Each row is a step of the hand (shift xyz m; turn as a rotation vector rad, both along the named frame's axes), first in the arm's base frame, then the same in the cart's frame.
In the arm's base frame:
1: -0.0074 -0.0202 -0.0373 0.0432 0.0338 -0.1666
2: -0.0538 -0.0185 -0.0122 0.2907 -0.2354 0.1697
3: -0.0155 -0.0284 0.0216 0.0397 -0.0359 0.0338
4: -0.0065 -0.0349 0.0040 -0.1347 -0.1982 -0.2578
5: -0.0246 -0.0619 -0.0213 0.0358 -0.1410 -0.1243
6: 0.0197 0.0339 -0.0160 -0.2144 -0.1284 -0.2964
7: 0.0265 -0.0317 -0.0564 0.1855 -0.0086 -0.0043
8: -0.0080 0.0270 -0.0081 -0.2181 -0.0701 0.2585
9: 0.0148 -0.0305 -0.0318 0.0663 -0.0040 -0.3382
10: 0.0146 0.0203 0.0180 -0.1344 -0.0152 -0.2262
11: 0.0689 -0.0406 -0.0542 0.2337 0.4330 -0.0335
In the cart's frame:
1: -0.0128 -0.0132 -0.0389 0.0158 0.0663 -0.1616
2: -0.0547 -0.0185 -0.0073 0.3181 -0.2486 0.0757
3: -0.0114 -0.0326 0.0178 0.0452 -0.0396 0.0199
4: -0.0051 -0.0353 -0.0018 -0.1698 -0.1529 -0.2677
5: -0.0265 -0.0580 -0.0288 0.0184 -0.1135 -0.1530
6: 0.0163 0.0372 -0.0120 -0.2559 -0.0811 -0.2797
7: 0.0179 -0.0193 -0.0648 0.1826 0.0013 -0.0338
8: -0.0097 0.0276 -0.0015 -0.1734 -0.1275 0.2702
9: 0.0102 -0.0233 -0.0389 0.0124 0.0623 -0.3388
10: 0.0169 0.0173 0.0191 -0.1680 0.0208 -0.2020
11: 0.0603 -0.0264 -0.0707 0.2174 0.4424 0.0152

